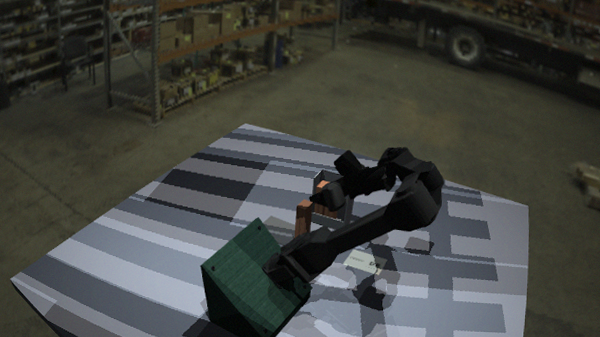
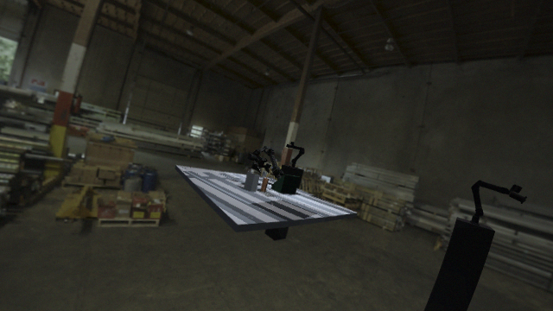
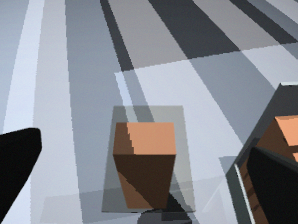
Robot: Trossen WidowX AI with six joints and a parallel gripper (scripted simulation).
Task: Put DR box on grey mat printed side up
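Right now my gripper tip is 170 mm above the grey mat and 90 mm to the right of it. Also, from my gripper tip: white card 170 mm below, 160 mm to the right, 10 mm behind.
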